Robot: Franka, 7 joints.
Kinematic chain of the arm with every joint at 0, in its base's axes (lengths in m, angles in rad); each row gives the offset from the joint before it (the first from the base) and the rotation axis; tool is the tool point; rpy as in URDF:
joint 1: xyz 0 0 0.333 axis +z
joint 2: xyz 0 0 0 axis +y
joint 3: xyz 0 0 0.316 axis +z
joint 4: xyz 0.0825 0 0 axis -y
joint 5: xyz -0.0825 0 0.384 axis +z
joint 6: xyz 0 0 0 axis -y
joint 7: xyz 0.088 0 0 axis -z
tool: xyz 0 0 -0.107 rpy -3.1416 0 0
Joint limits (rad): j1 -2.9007..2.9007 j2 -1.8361..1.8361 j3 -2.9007..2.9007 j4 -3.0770..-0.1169 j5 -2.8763..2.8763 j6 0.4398..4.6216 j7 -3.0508..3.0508
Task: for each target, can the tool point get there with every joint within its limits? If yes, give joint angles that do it. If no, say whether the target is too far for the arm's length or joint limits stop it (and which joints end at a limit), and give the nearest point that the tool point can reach.
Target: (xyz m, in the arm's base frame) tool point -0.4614 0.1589 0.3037
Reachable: yes | joints 1.0601 -0.8591 1.7434 -2.6059 0.0370 3.6248 0.2042
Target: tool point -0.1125 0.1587 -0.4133
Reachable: no: joint limits stop it (at a limit: joint 2) | nearest point -0.1177 0.1660 -0.3547 | short by 0.059 m
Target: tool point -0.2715 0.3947 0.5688
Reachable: yes | joints -2.2538 0.5442 -2.2222 -2.3693 -0.7580 3.6876 -0.0825
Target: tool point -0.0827 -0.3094 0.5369
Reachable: yes | joints -0.7931 -1.3837 -0.9729 -2.6807 -2.2841 2.7961 2.0309
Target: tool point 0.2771 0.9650 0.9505
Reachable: no: too far | nearest point 0.2017 0.7024 0.7824 | short by 0.321 m
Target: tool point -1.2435 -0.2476 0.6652
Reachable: no: too far | nearest point -0.8139 -0.1621 0.5504 | short by 0.453 m
